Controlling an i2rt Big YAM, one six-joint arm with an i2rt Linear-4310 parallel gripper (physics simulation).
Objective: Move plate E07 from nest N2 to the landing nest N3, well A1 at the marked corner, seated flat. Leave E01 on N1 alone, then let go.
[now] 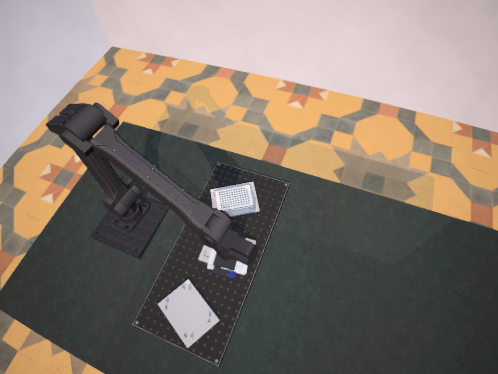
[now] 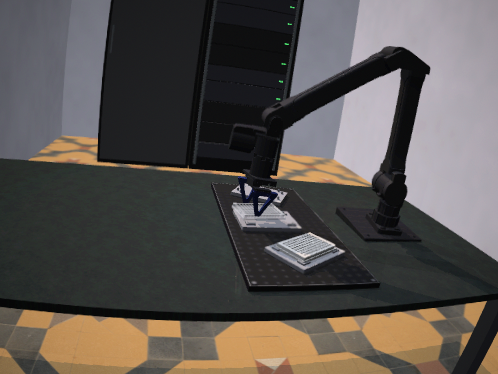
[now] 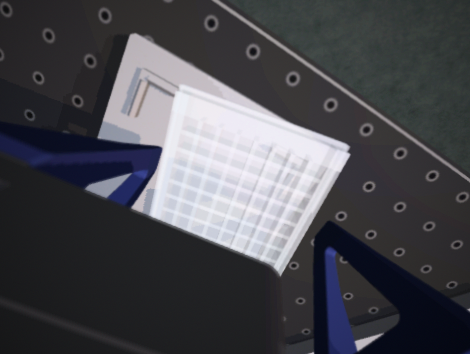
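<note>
Plate E07 (image 1: 241, 268) (image 2: 272, 212) (image 3: 215, 175), a clear-white well plate, rests on the middle nest N2 (image 1: 204, 254) (image 2: 285, 224) (image 3: 160, 62). It is shifted to one side, clear of a corner bracket, and its far end reaches past the nest's edge. Whether it is tilted is hard to tell. My gripper (image 2: 251, 208) (image 3: 243, 195) is open and empty, its blue fingertips apart near opposite sides of the plate. Landing nest N3 (image 1: 188, 314) (image 2: 280, 195) carries no plate. Plate E01 (image 1: 234, 199) (image 2: 307, 245) sits on nest N1 (image 2: 305, 266). E07's well A1 cannot be made out.
The nests stand on a black perforated board (image 1: 150, 315) (image 2: 350, 277) (image 3: 320, 75) on the dark green table (image 1: 350, 300) (image 2: 125, 240). The arm reaches over the board from its base plate (image 1: 140, 247) (image 2: 350, 220). A dark rack (image 2: 150, 90) stands behind the table.
</note>
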